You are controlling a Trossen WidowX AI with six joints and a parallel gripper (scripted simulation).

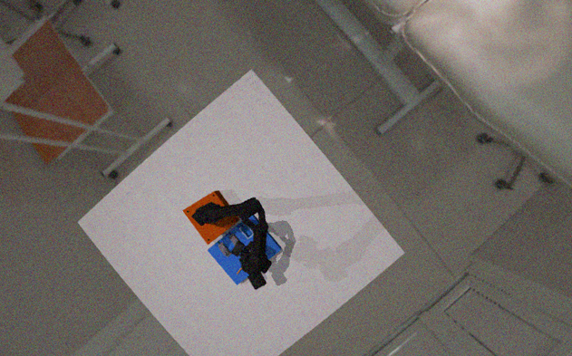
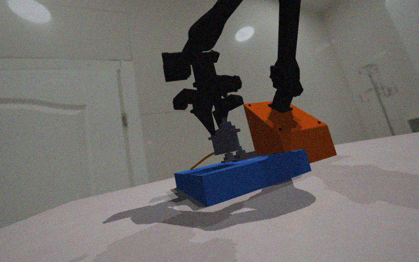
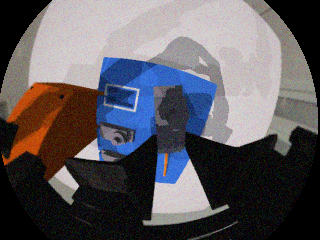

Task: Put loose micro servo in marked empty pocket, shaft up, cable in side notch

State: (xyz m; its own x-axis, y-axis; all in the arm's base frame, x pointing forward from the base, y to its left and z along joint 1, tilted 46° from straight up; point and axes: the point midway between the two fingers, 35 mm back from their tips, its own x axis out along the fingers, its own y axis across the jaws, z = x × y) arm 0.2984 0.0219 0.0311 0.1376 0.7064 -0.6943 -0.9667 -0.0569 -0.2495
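The blue deck lies 10 mm ahead of my gripper tip, 50 mm to the right of it and 100 mm below it.
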